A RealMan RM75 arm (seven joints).
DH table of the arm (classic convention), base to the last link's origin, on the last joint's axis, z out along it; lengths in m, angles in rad. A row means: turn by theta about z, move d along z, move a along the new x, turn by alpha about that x. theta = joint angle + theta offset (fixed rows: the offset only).
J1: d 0.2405  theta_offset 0  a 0  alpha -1.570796
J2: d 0  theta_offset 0  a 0  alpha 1.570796
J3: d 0.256  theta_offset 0  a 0  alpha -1.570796
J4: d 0  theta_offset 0  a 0  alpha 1.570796
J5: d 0.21  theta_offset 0  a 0  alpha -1.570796
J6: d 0  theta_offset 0  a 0  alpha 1.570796
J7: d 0.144  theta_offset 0  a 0  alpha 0
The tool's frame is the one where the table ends.
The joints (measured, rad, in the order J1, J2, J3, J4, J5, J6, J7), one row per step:
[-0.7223, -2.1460, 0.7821, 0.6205, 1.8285, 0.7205, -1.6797]
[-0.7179, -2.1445, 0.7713, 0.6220, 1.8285, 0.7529, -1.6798]
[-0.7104, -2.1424, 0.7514, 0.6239, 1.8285, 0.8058, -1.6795]
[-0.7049, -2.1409, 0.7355, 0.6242, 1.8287, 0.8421, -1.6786]
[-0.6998, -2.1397, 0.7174, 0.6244, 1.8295, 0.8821, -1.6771]
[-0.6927, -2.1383, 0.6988, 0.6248, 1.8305, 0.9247, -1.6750]
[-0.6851, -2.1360, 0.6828, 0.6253, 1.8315, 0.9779, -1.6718]
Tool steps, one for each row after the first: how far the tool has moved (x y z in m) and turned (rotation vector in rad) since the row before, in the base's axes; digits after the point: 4 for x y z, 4 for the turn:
[0.0002, -0.0025, 0.0004, -0.0132, -0.0167, -0.0109]
[0.0000, -0.0043, 0.0008, -0.0201, -0.0285, -0.0166]
[-0.0005, -0.0032, 0.0008, -0.0126, -0.0204, -0.0101]
[-0.0001, -0.0035, 0.0008, -0.0136, -0.0222, -0.0125]
[-0.0007, -0.0041, 0.0010, -0.0141, -0.0227, -0.0128]
[0.0004, -0.0051, 0.0006, -0.0210, -0.0239, -0.0221]

